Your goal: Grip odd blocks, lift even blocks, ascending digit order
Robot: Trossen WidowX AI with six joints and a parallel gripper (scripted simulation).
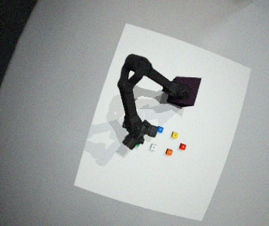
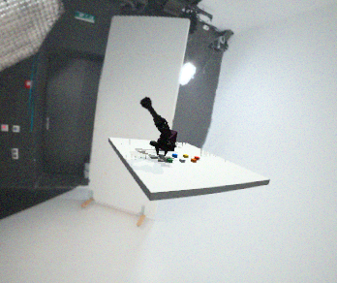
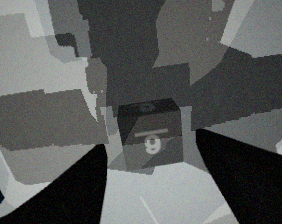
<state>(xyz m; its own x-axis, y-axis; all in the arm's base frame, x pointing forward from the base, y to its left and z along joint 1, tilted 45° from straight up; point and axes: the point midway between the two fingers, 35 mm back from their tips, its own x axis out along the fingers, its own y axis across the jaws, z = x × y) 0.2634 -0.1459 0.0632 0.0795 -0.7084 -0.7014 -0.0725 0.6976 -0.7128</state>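
The grey block is 10 mm ahead of my gripper tip. Round my gripper tip: white block (130 mm to the left, 90 mm ahead); then green block (100 mm ahead, 20 mm to the left); then blue block (120 mm to the left, 30 mm behind).
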